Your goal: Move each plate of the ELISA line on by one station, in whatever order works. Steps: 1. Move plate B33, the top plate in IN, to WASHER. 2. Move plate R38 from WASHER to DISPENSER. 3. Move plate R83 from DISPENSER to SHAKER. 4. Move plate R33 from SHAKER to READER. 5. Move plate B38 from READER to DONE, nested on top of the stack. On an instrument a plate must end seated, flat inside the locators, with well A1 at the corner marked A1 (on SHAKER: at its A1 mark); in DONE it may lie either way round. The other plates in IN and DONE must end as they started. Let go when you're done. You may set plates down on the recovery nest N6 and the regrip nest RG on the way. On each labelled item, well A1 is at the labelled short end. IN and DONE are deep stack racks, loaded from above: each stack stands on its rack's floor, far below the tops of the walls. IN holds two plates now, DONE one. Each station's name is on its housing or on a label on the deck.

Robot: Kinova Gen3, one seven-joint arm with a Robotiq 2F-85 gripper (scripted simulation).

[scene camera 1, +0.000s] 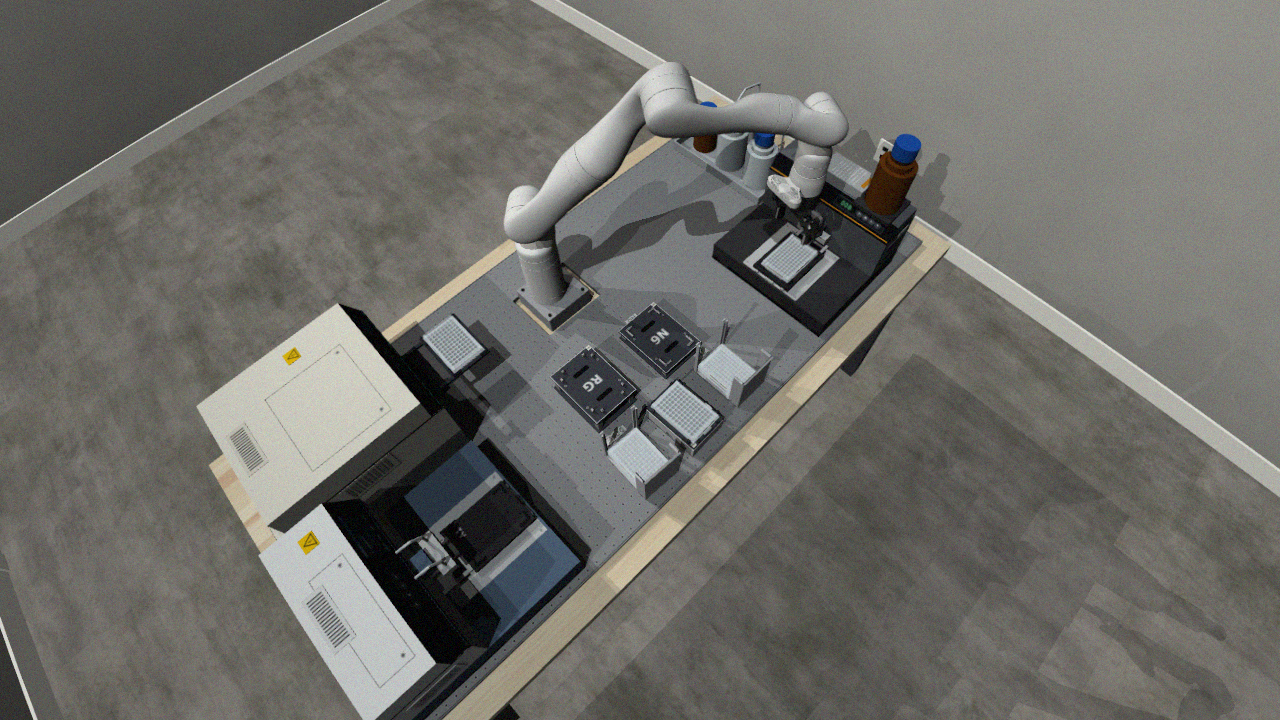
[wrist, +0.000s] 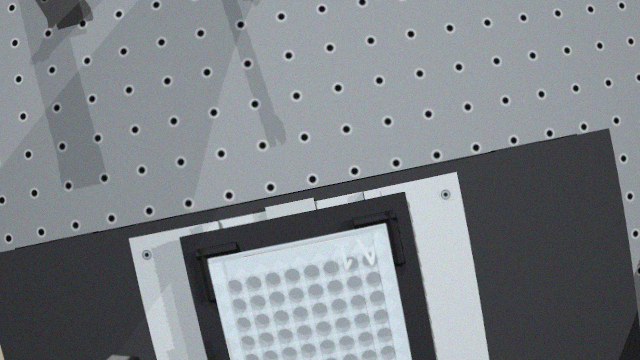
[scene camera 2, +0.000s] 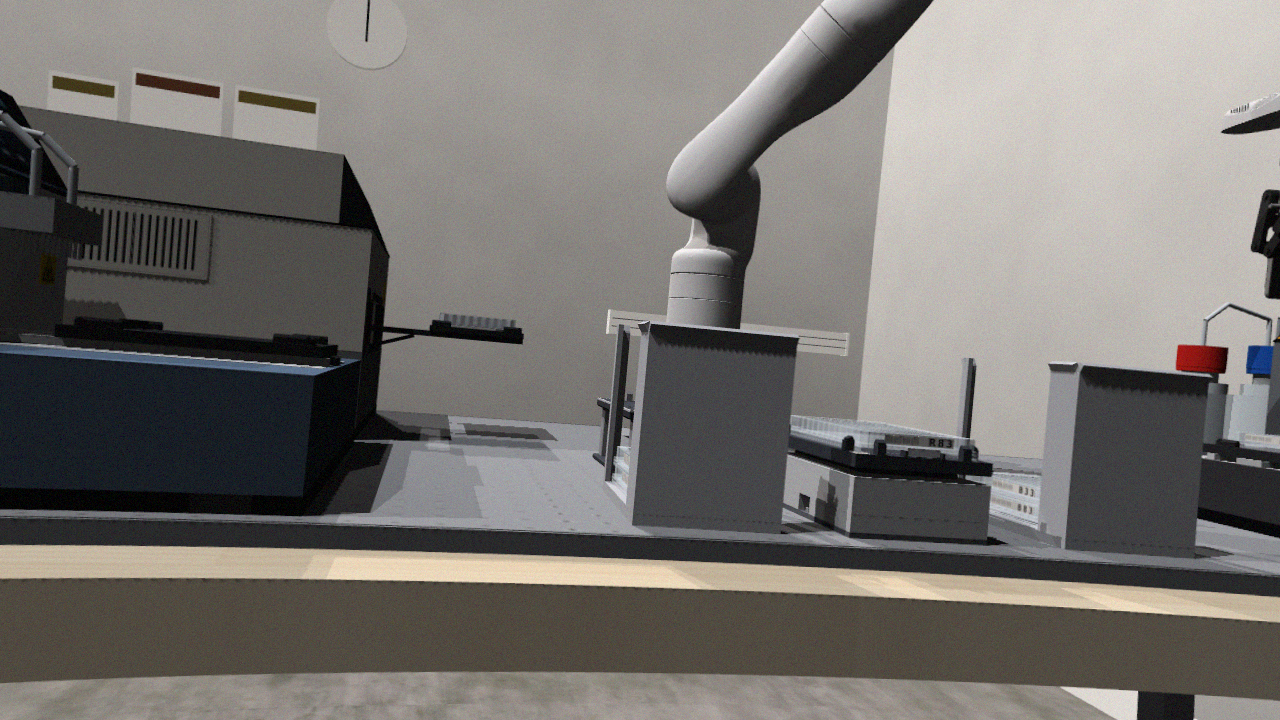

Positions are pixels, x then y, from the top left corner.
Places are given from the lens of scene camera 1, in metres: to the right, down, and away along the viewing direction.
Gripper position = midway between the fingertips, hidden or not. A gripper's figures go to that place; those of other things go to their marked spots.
my gripper (scene camera 1: 791, 230): 0.35, -0.30, 1.37
plate R83 (scene camera 1: 677, 405): 0.08, 0.10, 1.33
plate R33 (scene camera 1: 455, 363): -0.41, 0.01, 1.32
plate R38 (scene camera 1: 791, 254): 0.38, -0.27, 1.50
The marked spots on the plate R83 and the plate R38 are 0.50 m apart.
